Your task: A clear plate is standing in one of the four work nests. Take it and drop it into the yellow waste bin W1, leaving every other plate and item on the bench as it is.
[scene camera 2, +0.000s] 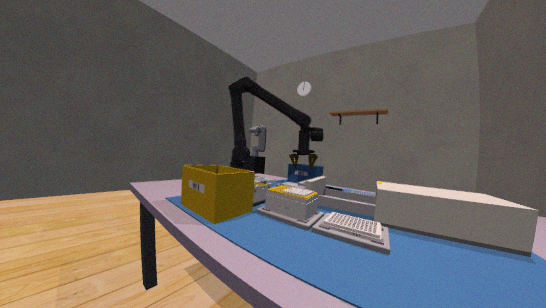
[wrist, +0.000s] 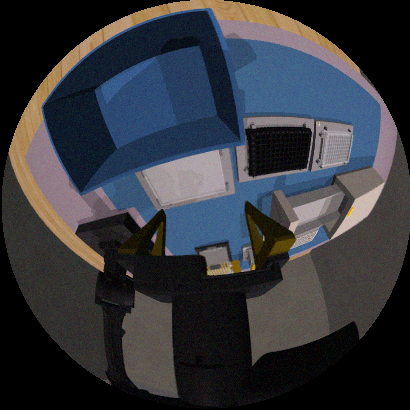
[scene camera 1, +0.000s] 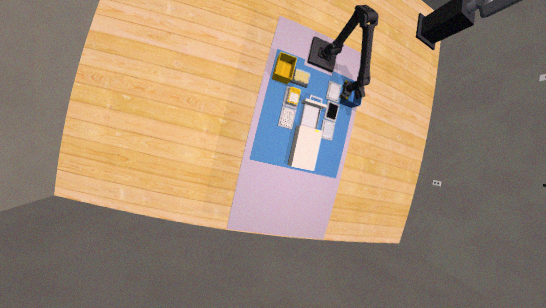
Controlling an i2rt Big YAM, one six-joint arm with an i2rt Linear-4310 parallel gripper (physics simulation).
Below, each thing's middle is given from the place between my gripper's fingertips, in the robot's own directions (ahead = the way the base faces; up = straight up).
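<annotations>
With the black plate (wrist: 271,149), my gripper is 90 mm above it, 140 mm short of it and 10 mm to the right of it. Measuring from my hand, I find the long white box (scene camera 2: 476,219) 50 mm below, 400 mm ahead and 170 mm to the right. The white plate (scene camera 2: 358,227) is 90 mm below my hand, 330 mm ahead of it and 360 mm to the right of it, while the yellow-topped tip rack (scene camera 2: 293,202) is 60 mm below my hand, 160 mm ahead and 370 mm to the right.
</annotations>
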